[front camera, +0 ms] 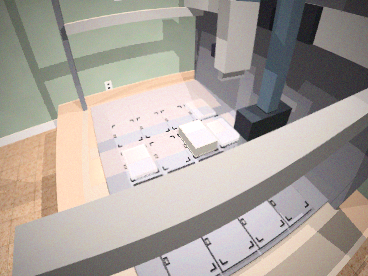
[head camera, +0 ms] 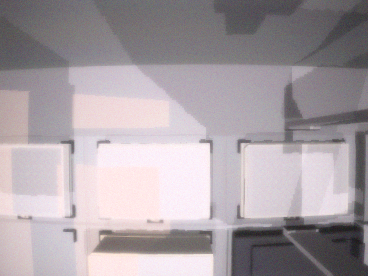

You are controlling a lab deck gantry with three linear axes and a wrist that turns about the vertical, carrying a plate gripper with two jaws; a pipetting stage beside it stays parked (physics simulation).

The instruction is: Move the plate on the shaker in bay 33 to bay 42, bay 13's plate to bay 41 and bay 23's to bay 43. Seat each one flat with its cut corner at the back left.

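Places are measured from the robot's base along level axes (x ahead, y left, z up), in centimetres.
Pixels of known places: gripper, fingertip midpoint: (head camera: 299, 178); robot's base, origin of the base link: (front camera: 112, 126).
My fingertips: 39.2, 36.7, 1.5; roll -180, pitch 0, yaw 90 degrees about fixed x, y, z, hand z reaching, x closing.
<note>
Ahead of a thing's pixels: the offset from my fingertips to its top centre, as dx, dy, dz.
In the front view a white plate @[-16.4, -32.4, -0.1] (front camera: 140, 161) lies at the left of the deck. A tall white block @[-16.4, -11.0, +2.6] (front camera: 198, 137) stands right of it, with a flat white plate @[-16.4, -0.3, -0.1] (front camera: 222, 131) beside it and another plate @[-32.8, -0.3, -0.1] (front camera: 201, 108) behind. In the head view three flat plates show in a row: one at the left (head camera: 35, 180), one in the middle (head camera: 154, 181) and one at the right (head camera: 296, 180), whose upper left corner looks cut. The bay numbers cannot be read. The dark gripper body hangs at the foot of the blue column, right of the plates; its jaws are hidden, as is anything between them.
The parked pipetting stage (front camera: 236, 37) hangs behind the deck. A wide grey beam (front camera: 200, 185) crosses the front view and hides part of the deck. Bays with black corner brackets lie in front of it. A tall block (head camera: 150, 262) and a dark bar (head camera: 320, 250) show low in the head view.
</note>
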